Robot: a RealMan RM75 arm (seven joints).
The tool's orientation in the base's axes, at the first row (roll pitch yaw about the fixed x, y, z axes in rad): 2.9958 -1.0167 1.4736
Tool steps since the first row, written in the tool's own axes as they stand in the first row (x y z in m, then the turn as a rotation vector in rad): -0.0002 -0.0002 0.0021 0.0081 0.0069 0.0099; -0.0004 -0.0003 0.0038 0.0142 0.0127 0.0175; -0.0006 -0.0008 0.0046 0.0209 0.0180 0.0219; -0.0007 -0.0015 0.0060 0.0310 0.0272 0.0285; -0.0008 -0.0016 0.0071 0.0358 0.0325 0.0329; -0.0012 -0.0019 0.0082 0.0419 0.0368 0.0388; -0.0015 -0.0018 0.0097 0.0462 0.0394 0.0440; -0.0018 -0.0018 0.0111 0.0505 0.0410 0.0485; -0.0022 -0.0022 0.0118 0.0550 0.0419 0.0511; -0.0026 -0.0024 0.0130 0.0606 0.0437 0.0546; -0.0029 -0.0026 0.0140 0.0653 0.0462 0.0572; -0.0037 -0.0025 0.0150 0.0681 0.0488 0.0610
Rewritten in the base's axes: 0.0003 0.0017 -0.0013 0.0094 0.0109 0.0023; 0.0005 0.0030 -0.0023 0.0170 0.0191 0.0039; 0.0002 0.0036 -0.0030 0.0235 0.0250 0.0077; -0.0001 0.0049 -0.0038 0.0345 0.0337 0.0136; 0.0000 0.0058 -0.0045 0.0409 0.0387 0.0158; -0.0001 0.0065 -0.0054 0.0467 0.0458 0.0182; 0.0004 0.0076 -0.0065 0.0506 0.0518 0.0194; 0.0007 0.0086 -0.0074 0.0534 0.0574 0.0208; 0.0004 0.0090 -0.0082 0.0551 0.0617 0.0234; 0.0005 0.0099 -0.0092 0.0580 0.0671 0.0264; 0.0005 0.0106 -0.0100 0.0612 0.0712 0.0293; 0.0008 0.0110 -0.0111 0.0647 0.0752 0.0299
